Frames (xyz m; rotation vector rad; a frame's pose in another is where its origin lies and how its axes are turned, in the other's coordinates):
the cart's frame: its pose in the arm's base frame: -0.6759 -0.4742 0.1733 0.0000 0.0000 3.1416
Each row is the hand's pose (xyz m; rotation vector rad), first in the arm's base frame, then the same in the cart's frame.
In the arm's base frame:
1: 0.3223 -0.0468 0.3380 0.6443 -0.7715 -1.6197
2: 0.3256 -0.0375 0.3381 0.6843 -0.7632 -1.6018
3: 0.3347 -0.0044 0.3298 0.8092 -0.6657 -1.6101
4: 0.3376 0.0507 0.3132 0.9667 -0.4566 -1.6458
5: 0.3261 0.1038 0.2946 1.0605 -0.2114 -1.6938
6: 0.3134 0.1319 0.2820 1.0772 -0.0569 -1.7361
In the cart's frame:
1: -0.9982 -0.4274 0.1647 0.7371 0.6155 1.2937
2: -1.0015 -0.4367 0.1648 0.7317 0.6561 1.3015
3: -1.0106 -0.4698 0.1565 0.6358 0.7729 1.2832
4: -1.0135 -0.5249 0.1399 0.4313 0.9131 1.2398
5: -1.0020 -0.5780 0.1213 0.1969 0.9878 1.1893
6: -0.9893 -0.6061 0.1087 0.0524 0.9921 1.1511

